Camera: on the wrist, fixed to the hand. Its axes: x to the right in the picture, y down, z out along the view.
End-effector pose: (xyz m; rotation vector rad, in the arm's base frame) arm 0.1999 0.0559 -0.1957 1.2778 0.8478 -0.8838
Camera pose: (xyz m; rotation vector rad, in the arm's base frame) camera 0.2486 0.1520 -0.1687 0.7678 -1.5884 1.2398
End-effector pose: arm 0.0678 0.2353 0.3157 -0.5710 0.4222 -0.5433
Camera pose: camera 0.0354 0.2506 0.2106 0.3658 0.3024 2.4245
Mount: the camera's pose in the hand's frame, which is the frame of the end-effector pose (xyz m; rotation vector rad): -0.0108 0.0628 -0.0910 -0.0078 -0.5585 3.0133
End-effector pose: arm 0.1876 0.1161 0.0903 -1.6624 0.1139 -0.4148
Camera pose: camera 0.1576 0.0251 0.0340 -0.0384 1.6758 2.1348
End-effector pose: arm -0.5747 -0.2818 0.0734 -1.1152 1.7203 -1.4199
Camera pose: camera -0.6627 -0.2288 0.0312 1.1925 0.8712 0.8388
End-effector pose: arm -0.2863 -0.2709 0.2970 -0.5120 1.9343 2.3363
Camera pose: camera -0.2731 -0.3701 0.3453 -1.7155 -0.4115 -0.2136
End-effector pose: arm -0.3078 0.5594 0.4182 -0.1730 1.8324 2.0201
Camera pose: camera -0.3376 0.4648 0.4683 -1.8062 -0.1105 -0.5606
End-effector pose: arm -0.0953 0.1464 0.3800 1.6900 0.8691 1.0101
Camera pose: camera -0.1761 0.1512 0.4560 -1.1816 1.9777 -0.9389
